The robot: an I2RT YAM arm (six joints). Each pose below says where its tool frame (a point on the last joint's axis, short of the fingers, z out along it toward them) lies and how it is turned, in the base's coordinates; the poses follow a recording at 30 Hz.
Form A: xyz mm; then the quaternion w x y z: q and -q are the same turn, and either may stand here.
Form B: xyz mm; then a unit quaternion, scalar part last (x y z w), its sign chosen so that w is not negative. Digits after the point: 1 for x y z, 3 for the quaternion.
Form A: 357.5, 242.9, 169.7, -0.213, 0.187, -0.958, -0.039
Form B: 357.5, 242.9, 169.7, -0.187, 0.958, 0.039, 0.213
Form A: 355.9, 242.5, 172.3, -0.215, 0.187, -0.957, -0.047
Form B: 355.9, 242.5, 172.3, -0.187, 0.957, 0.047, 0.215
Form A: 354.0, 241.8, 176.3, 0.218, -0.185, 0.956, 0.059
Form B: 354.0, 241.8, 176.3, -0.185, 0.956, 0.059, 0.218
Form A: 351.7, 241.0, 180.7, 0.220, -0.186, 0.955, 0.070
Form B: 351.7, 241.0, 180.7, -0.186, 0.955, 0.070, 0.220
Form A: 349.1, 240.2, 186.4, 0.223, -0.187, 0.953, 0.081
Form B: 349.1, 240.2, 186.4, -0.187, 0.953, 0.081, 0.223
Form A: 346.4, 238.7, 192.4, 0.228, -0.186, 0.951, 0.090
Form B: 346.4, 238.7, 192.4, -0.186, 0.951, 0.090, 0.228
